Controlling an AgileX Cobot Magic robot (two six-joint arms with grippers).
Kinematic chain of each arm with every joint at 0, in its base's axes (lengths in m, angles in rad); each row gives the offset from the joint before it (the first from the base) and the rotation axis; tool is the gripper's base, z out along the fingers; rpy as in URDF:
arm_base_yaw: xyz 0 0 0.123 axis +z
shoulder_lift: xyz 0 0 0 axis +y
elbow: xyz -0.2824 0 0.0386 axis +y
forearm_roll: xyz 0.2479 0 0.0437 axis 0.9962 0 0.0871
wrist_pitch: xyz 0 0 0 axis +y
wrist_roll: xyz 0.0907 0 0.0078 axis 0.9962 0 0.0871
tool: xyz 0 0 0 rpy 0 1.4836 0
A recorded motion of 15 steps. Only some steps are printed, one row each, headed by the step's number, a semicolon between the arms.
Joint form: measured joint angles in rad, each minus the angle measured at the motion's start. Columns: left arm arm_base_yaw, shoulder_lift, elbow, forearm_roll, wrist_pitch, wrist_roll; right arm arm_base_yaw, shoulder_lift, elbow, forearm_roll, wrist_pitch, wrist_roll.
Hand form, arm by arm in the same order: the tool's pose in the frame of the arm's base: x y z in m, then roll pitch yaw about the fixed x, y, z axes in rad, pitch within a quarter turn. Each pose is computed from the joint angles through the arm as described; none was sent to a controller.
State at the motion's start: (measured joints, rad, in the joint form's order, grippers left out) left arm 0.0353 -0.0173 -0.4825 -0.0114 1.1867 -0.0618; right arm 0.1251 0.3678 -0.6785 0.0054 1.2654 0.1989
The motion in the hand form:
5: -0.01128 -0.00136 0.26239 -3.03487 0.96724 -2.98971; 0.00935 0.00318 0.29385 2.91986 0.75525 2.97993
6: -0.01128 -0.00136 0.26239 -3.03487 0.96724 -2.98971; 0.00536 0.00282 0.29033 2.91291 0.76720 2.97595
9: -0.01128 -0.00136 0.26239 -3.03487 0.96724 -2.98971; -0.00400 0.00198 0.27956 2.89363 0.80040 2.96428
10: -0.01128 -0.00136 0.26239 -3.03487 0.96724 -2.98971; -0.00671 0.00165 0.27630 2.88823 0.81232 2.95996
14: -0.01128 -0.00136 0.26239 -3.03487 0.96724 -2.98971; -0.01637 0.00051 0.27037 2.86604 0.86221 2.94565
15: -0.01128 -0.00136 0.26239 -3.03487 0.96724 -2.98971; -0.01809 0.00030 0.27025 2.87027 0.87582 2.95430
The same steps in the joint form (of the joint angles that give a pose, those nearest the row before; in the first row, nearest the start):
5: 0.0000 0.0000 0.0000 0.0000 0.0000 0.0000; -0.0001 -0.1432 0.0620 0.0175 0.0039 0.0017
6: 0.0000 0.0000 0.0000 0.0000 0.0000 0.0000; 0.0000 -0.1715 0.0750 0.0191 0.0063 0.0018
9: 0.0000 0.0000 0.0000 0.0000 0.0000 0.0000; 0.0001 -0.2480 0.1142 0.0229 0.0079 0.0018
10: 0.0000 0.0000 0.0000 0.0000 0.0000 0.0000; -0.0005 -0.2721 0.1258 0.0230 0.0079 0.0017
14: 0.0000 0.0000 0.0000 0.0000 0.0000 0.0000; -0.0004 -0.3463 0.1436 0.0238 0.0123 -0.0007
15: 0.0000 0.0000 0.0000 0.0000 0.0000 0.0000; -0.0004 -0.3579 0.1433 0.0238 0.0123 -0.0094

